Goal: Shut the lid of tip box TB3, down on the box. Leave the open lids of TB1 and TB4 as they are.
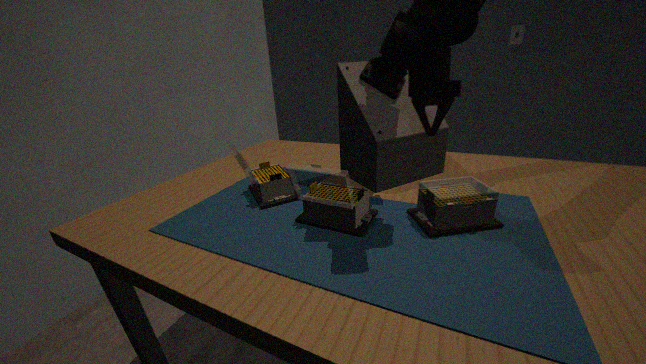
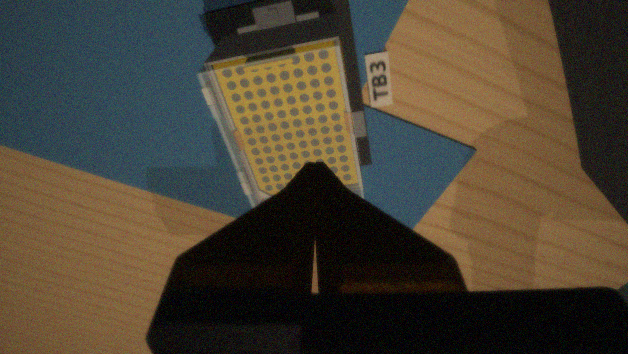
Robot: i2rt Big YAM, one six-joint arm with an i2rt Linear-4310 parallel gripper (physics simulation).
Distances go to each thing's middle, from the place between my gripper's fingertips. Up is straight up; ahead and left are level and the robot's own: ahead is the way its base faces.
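With respect to the label [image 2: 377,64], my gripper is 20 mm to the right of it, 60 mm past it and 180 mm above it.
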